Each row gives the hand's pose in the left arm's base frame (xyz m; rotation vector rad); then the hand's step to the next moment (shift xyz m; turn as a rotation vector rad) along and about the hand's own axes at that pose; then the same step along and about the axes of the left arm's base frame.
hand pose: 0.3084 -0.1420 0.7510 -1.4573 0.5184 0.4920
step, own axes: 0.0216 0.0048 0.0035 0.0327 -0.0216 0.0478
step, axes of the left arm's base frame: 0.0144 0.0038 -0.0167 0.0406 0.0466 -0.0005
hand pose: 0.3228 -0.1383 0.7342 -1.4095 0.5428 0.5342
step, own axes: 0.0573 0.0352 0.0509 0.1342 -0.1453 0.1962
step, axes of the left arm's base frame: 0.0232 0.0552 -0.0593 0.2031 0.1862 0.0412
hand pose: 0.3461 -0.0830 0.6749 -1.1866 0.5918 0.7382
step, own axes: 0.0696 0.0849 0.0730 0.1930 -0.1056 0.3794
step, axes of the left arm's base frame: -0.0196 0.1006 -0.0830 0.2149 0.3816 0.0240
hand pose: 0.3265 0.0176 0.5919 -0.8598 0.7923 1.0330
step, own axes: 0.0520 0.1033 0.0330 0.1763 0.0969 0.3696
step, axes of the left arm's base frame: -0.0760 0.0766 -0.0531 0.0181 0.4203 -0.0101
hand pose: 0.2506 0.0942 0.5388 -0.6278 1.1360 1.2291
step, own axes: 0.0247 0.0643 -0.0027 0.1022 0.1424 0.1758
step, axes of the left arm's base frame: -0.0631 0.0253 -0.0115 -0.0834 0.2338 -0.0035
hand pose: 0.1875 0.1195 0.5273 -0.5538 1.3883 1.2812
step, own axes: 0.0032 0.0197 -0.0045 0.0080 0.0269 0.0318
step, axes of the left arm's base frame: -0.0199 0.0030 0.0036 -0.0132 0.0392 0.0093
